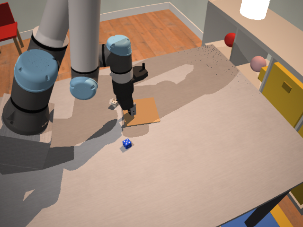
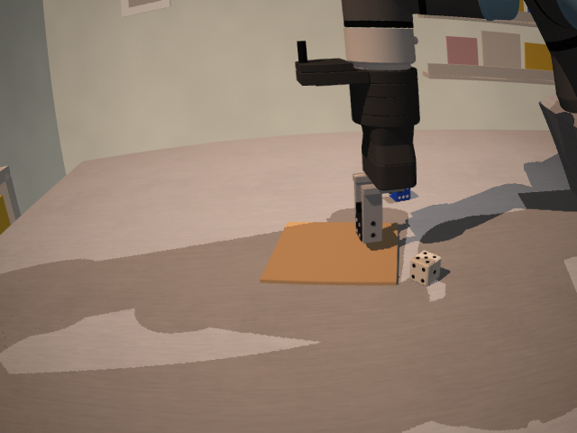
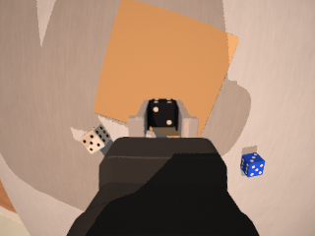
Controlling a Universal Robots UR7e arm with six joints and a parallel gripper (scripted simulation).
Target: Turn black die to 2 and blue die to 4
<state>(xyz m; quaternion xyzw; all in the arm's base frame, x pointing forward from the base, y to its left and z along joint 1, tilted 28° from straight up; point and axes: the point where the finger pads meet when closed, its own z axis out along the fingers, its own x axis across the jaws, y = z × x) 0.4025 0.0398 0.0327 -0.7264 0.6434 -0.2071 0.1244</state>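
My gripper is now 4 cm short of the orange mat and 3 cm above it. From my hand the other things lie so: white die: 8 cm to the left, 5 cm behind, 2 cm below; then black die: 1 cm below; then blue die: 14 cm to the right, 7 cm behind, 2 cm below.
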